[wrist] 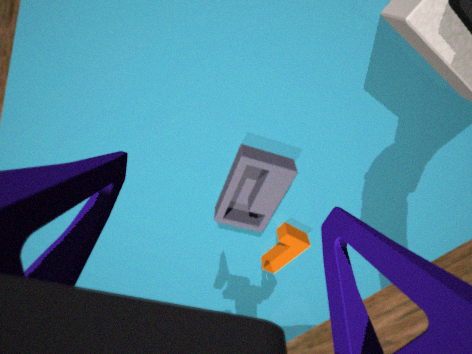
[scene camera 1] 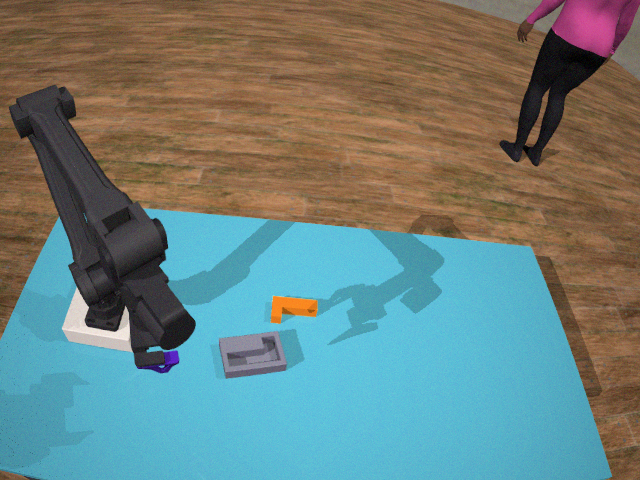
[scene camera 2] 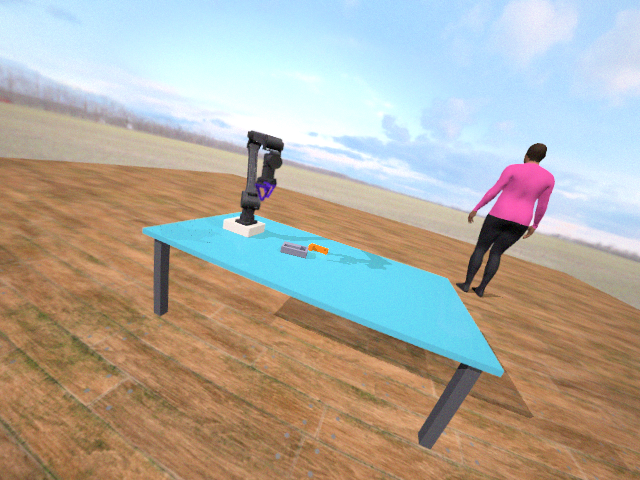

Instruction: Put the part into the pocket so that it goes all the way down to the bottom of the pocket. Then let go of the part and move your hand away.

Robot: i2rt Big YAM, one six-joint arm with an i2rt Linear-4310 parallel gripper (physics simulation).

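Frame: origin at the arm's base, x ahead, y left, z up, level; metres.
Seen in the pictures: gripper, between the fingertips: (wrist: 233, 192) (scene camera 2: 264, 199); arm's base, origin of its link: (scene camera 1: 107, 308) (scene camera 2: 246, 222).
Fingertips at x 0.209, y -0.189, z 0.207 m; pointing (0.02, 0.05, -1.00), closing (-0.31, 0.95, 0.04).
Note:
Offsets run from my fingertips to a thing's top centre. "spot": to the spot under its first point. Level surfaces: height alone.
The part, an orange L-shaped block {0.242 m ahead, 0.285 m left, 0.234 m down} (scene camera 1: 297, 304) (scene camera 2: 318, 249) (wrist: 292, 250), lies flat on the table beside the grey block {0.150 m ahead, 0.148 m left, 0.228 m down} (scene camera 1: 240, 345) (scene camera 2: 293, 253) (wrist: 277, 185), apart from it. The grey block has an L-shaped pocket {spot: 0.165 m ahead, 0.149 m left, 0.259 m down} (wrist: 247, 192), which is empty. In scene camera 1 the part's short leg is at its left end and points to the near side; the pocket's short leg is at the right and points to the far side. My gripper (scene camera 1: 164, 361) (scene camera 2: 264, 191) (wrist: 233, 192), with purple fingers, is open and empty, high above the table and to the left of the grey block in scene camera 1.
The arm's white base (scene camera 1: 98, 335) (scene camera 2: 242, 227) (wrist: 425, 40) stands on the blue table {0.264 m down} (scene camera 1: 413, 392) (scene camera 2: 361, 304) (wrist: 125, 90), left of the grey block in scene camera 1. A person in a pink top (scene camera 1: 591, 31) (scene camera 2: 522, 191) stands on the floor beyond the table.

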